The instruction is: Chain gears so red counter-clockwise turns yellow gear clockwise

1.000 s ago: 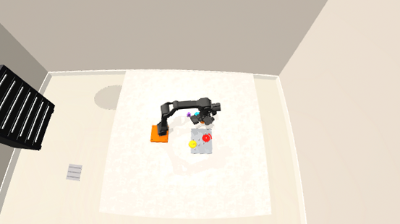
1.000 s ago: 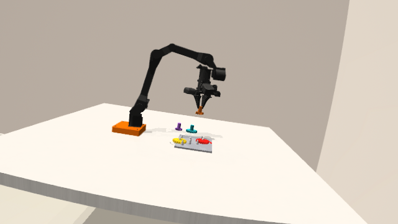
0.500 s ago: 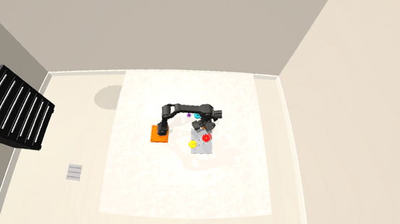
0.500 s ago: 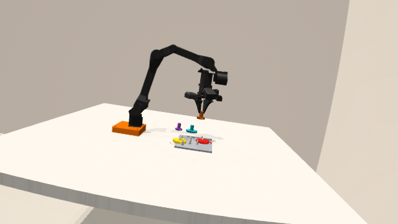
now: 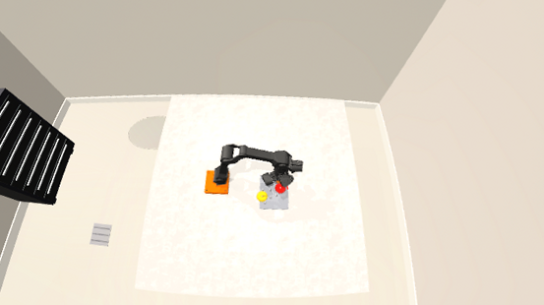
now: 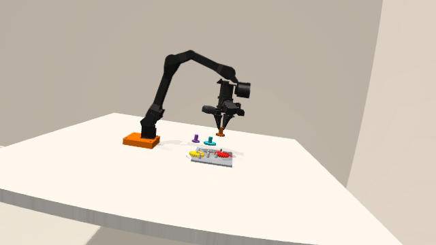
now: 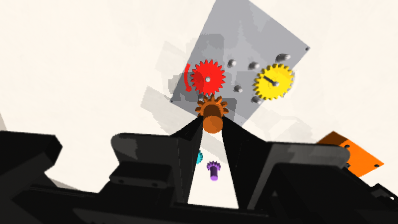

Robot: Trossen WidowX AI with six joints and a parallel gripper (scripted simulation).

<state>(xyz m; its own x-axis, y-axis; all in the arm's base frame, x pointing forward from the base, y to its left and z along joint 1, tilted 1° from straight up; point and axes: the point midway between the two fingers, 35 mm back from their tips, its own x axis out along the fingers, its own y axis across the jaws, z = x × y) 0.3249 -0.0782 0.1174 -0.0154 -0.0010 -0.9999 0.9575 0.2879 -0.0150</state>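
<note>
Right now the red gear is 10 cm below my gripper tip, 3 cm to the right of it and 2 cm ahead of it. Also, from my gripper tip: yellow gear: 10 cm below, 10 cm behind, 6 cm to the right; orange gear: 1 cm below; red arrow: 11 cm below, 5 cm ahead, 1 cm to the right.
</note>
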